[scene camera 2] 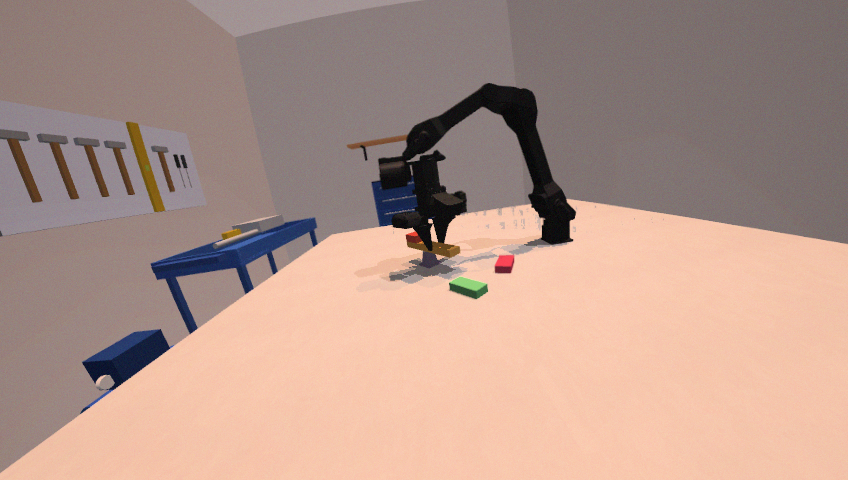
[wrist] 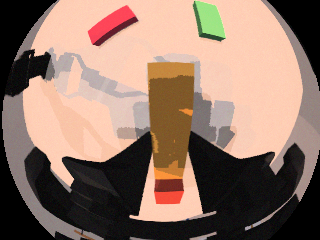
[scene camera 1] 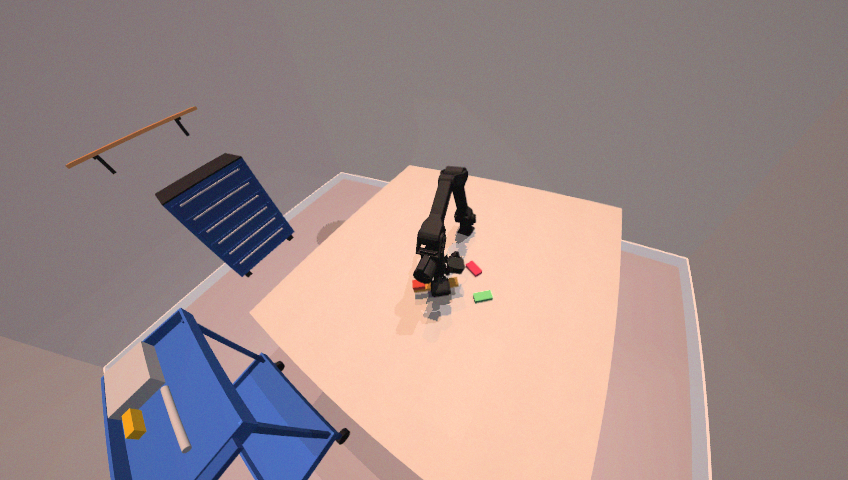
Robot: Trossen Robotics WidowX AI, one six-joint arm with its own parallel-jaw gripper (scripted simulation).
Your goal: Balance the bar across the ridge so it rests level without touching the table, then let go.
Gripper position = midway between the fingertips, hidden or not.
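Observation:
The gripper (scene camera 2: 436, 248) is visible in the wrist view too (wrist: 170, 135), and scene camera 1 shows the gripper as well (scene camera 1: 440, 284). A bar (wrist: 170, 85) can be seen, as can a red block (wrist: 112, 24).

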